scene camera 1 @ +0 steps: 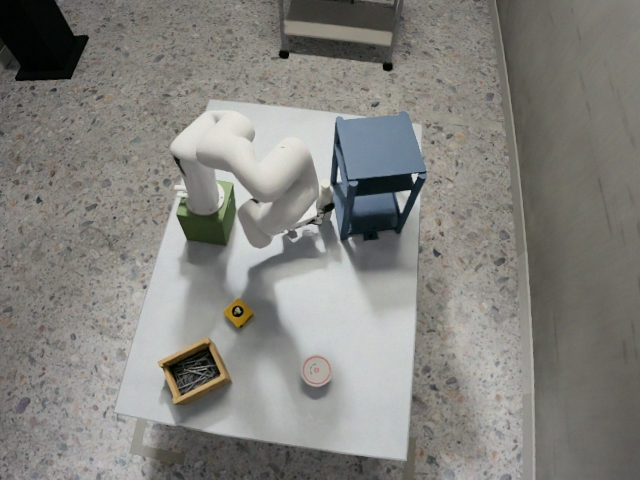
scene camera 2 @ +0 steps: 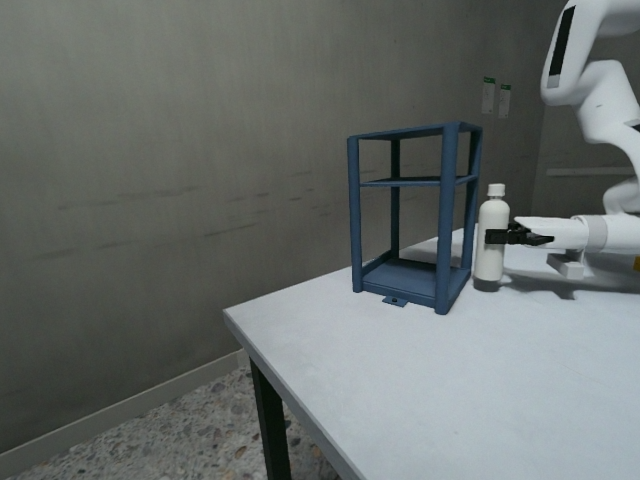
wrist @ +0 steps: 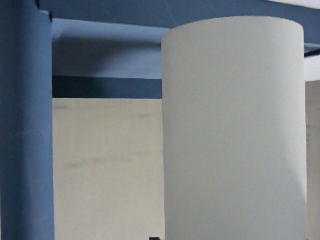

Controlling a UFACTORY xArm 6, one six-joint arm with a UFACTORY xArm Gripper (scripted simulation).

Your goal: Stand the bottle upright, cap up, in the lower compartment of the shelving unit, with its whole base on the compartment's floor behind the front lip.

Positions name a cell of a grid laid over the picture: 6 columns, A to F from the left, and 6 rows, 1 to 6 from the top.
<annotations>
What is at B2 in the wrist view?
A shelving unit.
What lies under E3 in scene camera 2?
A bottle.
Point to a bottle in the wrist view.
At E3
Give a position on a shelving unit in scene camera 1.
D2
</annotations>
